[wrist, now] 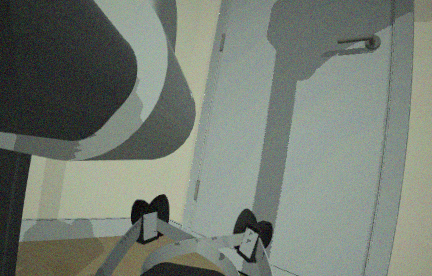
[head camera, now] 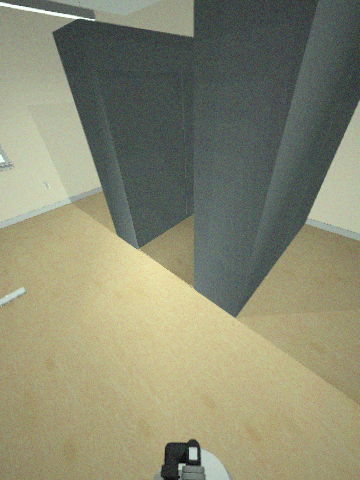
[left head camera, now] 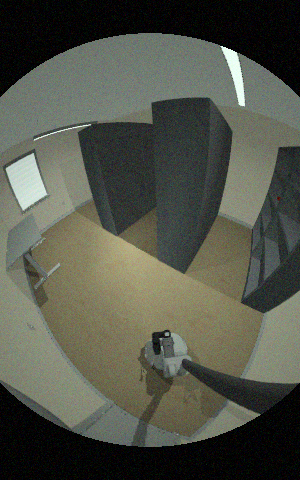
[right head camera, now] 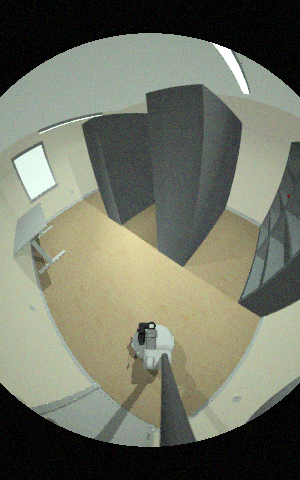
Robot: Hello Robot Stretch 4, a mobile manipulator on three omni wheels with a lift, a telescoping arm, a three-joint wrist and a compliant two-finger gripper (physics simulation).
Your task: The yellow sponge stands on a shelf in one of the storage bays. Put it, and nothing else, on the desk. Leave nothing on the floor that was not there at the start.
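Frame: origin at the robot's base, x ahead, y up, z right, level; metres.
Seen in the pictures: gripper, between the fingertips: (wrist: pixel 202 218) (left head camera: pixel 158 369) (right head camera: pixel 140 359).
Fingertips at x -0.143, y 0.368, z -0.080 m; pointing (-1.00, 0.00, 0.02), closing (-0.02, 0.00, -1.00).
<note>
A point is followed by its place in that frame.
The yellow sponge does not show in any view. The desk (left head camera: pixel 24 238) @(x 1.217, y 0.692, z -2.036 m) (right head camera: pixel 30 225) @(x 1.246, y 0.692, z -2.101 m), grey-topped on metal legs, stands by the left wall under the window in both side head views; part of its foot shows at the left edge of the head camera view. A dark storage unit (left head camera: pixel 272 299) @(x 0.161, y 0.331, z 1.297 m) (right head camera: pixel 265 303) @(x 0.199, y 0.299, z 1.253 m) with open shelves stands at the right; the contents of its bays are mostly too dark or small to tell. My gripper (wrist: pixel 202 218) @(x -0.143, y 0.368, z -0.080 m) is open, with nothing between its fingertips, away from desk and shelves.
Two tall dark units (head camera: pixel 145 125) @(x 2.163, y 1.261, z -0.400 m) (head camera: pixel 235 150) @(x 1.092, y 1.277, z 0.227 m) stand ahead, with a gap between them and their shelf fronts not visible. A tiny red thing (left head camera: pixel 278 198) @(x 1.381, y 0.989, z 2.169 m) (right head camera: pixel 288 196) @(x 1.394, y 0.991, z 2.180 m) shows in the right unit. A door (wrist: pixel 330 150) @(x -0.812, y 0.513, z -0.455 m) with a handle shows in the wrist view.
</note>
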